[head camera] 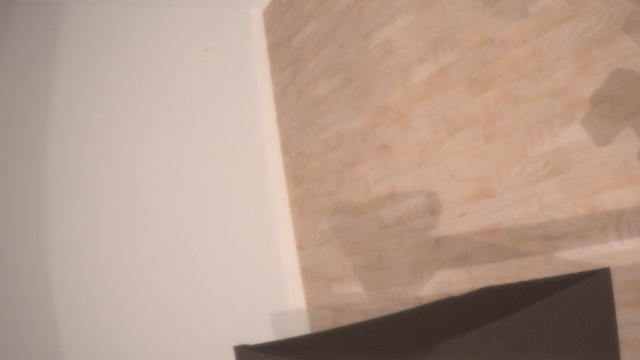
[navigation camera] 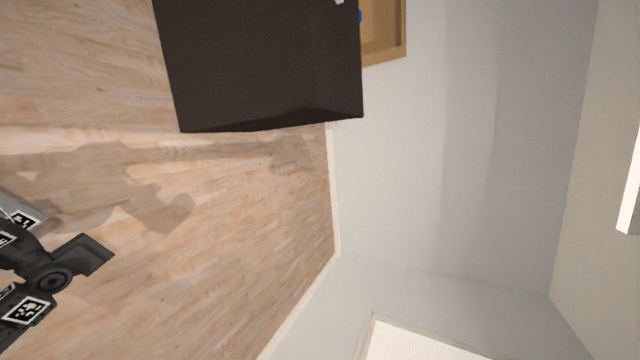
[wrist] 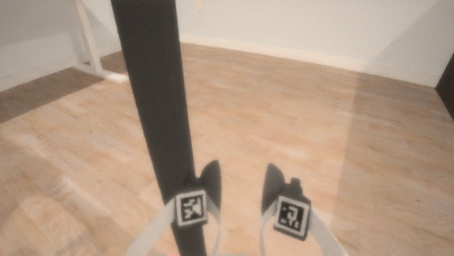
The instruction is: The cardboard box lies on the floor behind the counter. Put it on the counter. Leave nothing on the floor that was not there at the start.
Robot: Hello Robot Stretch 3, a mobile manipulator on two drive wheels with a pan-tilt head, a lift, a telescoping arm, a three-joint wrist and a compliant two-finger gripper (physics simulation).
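Frame: origin at the robot's base, x ahead, y left, z up, level; centimetres.
Seen in the pictures: gripper, fingertip midpoint: (wrist: 242, 180).
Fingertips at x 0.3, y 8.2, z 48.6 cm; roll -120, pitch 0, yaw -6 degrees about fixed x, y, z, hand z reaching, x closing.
Offsets run from my fingertips to a thing's middle. "pt": to the spot under its first point.
The dark brown counter (head camera: 545, 325) (navigation camera: 260, 65) shows at the bottom of the head camera view and at the top of the navigation camera view, both turned sideways. Part of a tan, open box-like thing (navigation camera: 382, 30) shows beyond the counter's edge, with a bit of blue at it; I cannot tell whether it is the cardboard box. No cardboard box can be made out on the floor. My gripper (wrist: 242, 180) is open in the wrist view, with wood floor beyond its fingers. Dark wrist parts show at the lower left of the navigation camera view.
A small white object {pt dz +44.0, dx +109.4, dy -3.4 cm} (navigation camera: 339, 1) sits on the counter at the top edge of the view. A pale wall (head camera: 160, 150) (navigation camera: 395, 190) meets the wood floor along a white skirting board. A white stand leg {pt dz -21.2, dx -102.2, dy +154.0 cm} (wrist: 89, 40) and a dark upright bar (wrist: 152, 90) show in the wrist view.
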